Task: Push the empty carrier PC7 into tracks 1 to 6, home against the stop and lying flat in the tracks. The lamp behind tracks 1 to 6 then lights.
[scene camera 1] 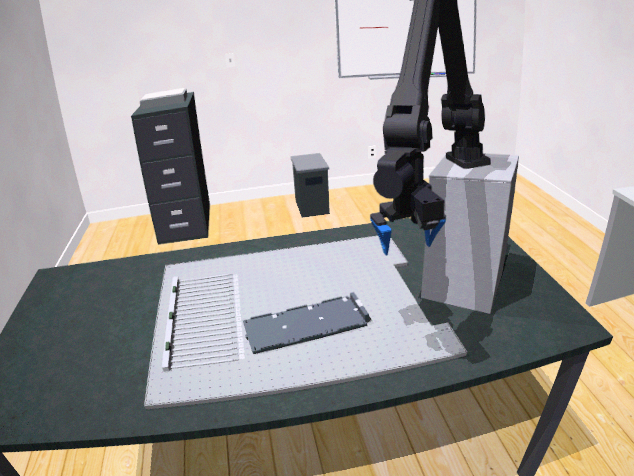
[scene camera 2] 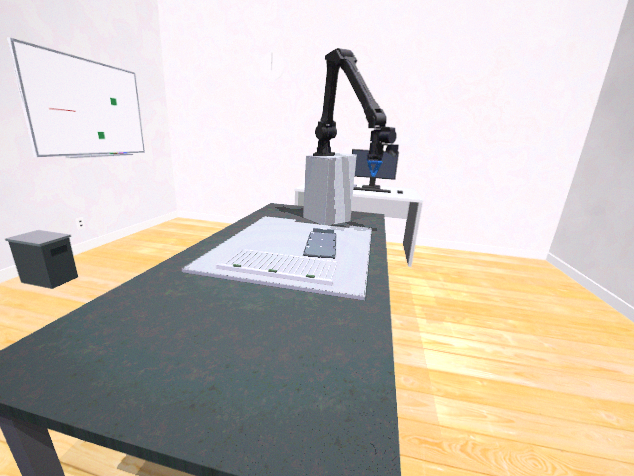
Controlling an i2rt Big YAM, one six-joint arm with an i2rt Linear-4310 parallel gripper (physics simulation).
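The carrier, a flat dark grey plate with a raised bar at its far-from-track end, lies flat on the light perforated board. It is slightly skewed, with its other end close to the open ends of the tracks. The ribbed tracks lie at the board's left in scene camera 1, with a white stop strip carrying three dark green lamps, none visibly lit. Track numbers are too small to read. My gripper is open and empty, high above the board, apart from the carrier.
The grey pedestal bearing the arm stands at the right end of the dark table in scene camera 1. A filing cabinet and a bin stand on the floor behind the table.
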